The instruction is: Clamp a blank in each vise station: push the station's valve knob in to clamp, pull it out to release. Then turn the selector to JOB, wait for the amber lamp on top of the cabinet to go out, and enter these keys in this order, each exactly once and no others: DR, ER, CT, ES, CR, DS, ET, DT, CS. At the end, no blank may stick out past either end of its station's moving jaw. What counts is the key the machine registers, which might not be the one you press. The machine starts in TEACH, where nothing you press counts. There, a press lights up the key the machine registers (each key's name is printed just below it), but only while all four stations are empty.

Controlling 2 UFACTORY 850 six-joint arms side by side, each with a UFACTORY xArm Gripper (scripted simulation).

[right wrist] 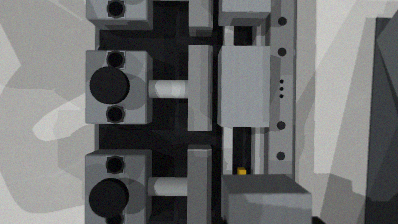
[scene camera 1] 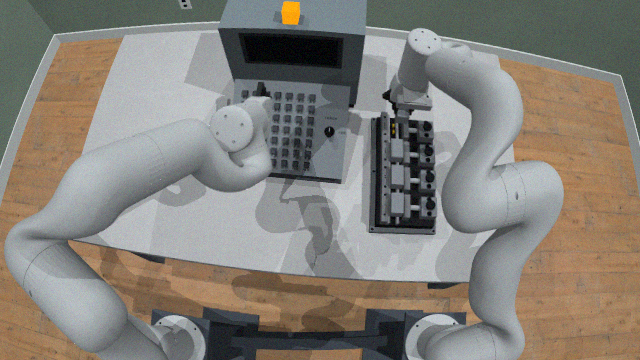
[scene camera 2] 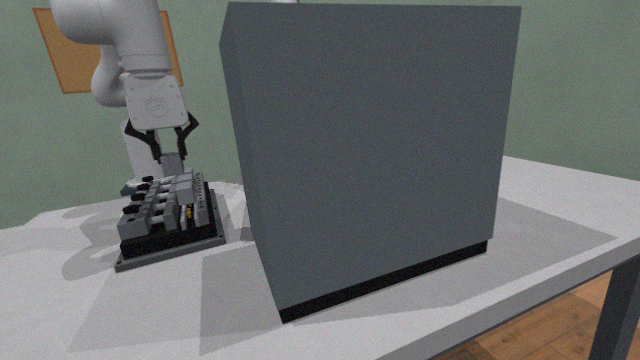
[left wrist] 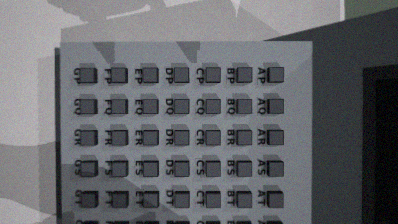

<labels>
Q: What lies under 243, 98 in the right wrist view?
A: A grey blank.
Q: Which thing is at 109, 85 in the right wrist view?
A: A black valve knob.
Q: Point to a moving jaw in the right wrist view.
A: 197, 89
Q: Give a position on a black valve knob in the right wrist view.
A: At 110, 193
</labels>
